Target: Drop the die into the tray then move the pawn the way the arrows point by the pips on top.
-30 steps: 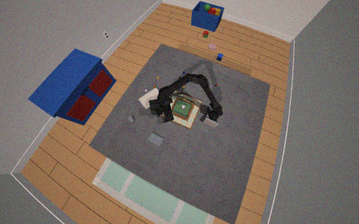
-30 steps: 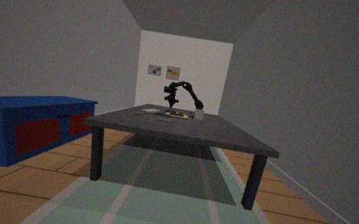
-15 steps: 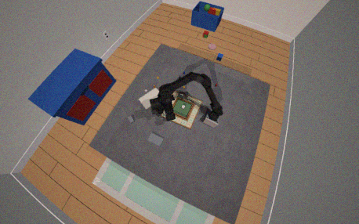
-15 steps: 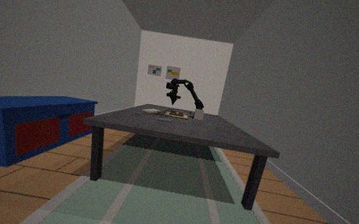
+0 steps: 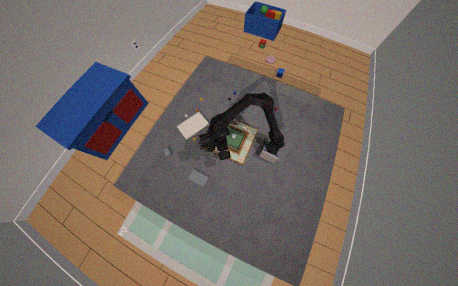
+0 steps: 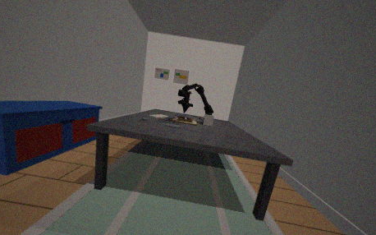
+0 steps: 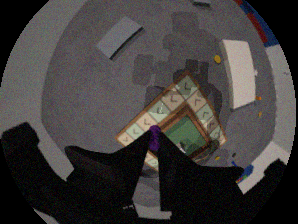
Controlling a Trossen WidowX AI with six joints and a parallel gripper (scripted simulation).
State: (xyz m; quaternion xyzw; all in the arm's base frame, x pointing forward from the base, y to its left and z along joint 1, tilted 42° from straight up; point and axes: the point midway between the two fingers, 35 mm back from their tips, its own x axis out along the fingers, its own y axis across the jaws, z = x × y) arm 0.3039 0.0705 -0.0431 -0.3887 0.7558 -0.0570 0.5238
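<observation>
Right now the white die is 130 mm to the right of my gripper tip, 90 mm below it and 40 mm behind it. Round my gripper tip: purple pawn 10 mm above; white sheet 270 mm ahead, 130 mm to the right, 110 mm below.
</observation>
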